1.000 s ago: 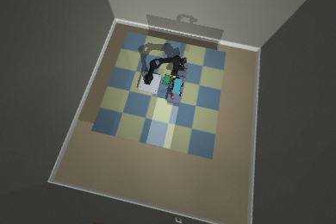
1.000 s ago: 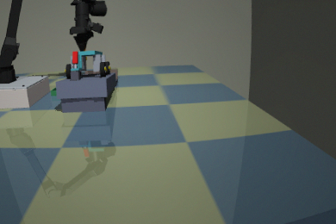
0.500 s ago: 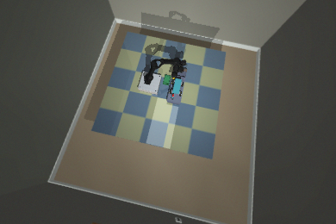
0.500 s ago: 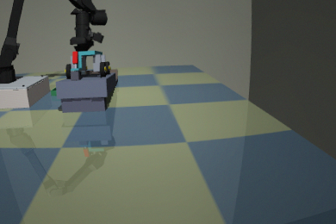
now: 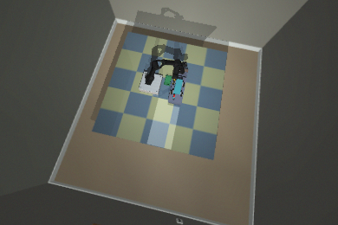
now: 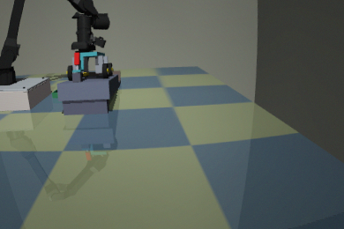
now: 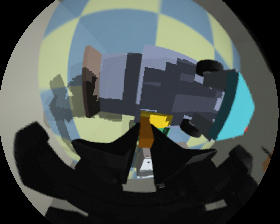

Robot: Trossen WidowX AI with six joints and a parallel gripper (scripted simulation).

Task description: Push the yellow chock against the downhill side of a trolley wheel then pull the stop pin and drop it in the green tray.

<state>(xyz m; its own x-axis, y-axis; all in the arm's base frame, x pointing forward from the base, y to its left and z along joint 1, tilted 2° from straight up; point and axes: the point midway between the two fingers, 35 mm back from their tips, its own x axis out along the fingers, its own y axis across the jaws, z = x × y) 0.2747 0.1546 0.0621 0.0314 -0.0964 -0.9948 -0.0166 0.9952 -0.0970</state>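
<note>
Right now the red-headed stop pin is 4 cm ahead of my gripper tip, 27 cm to the right of it and 5 cm above it. The rest, counted from my gripper tip: green tray 7 cm behind, 5 cm to the right, 10 cm below; grey ramp 6 cm ahead, 15 cm to the right, 4 cm below; yellow chock 2 cm to the right, 1 cm below.
</note>
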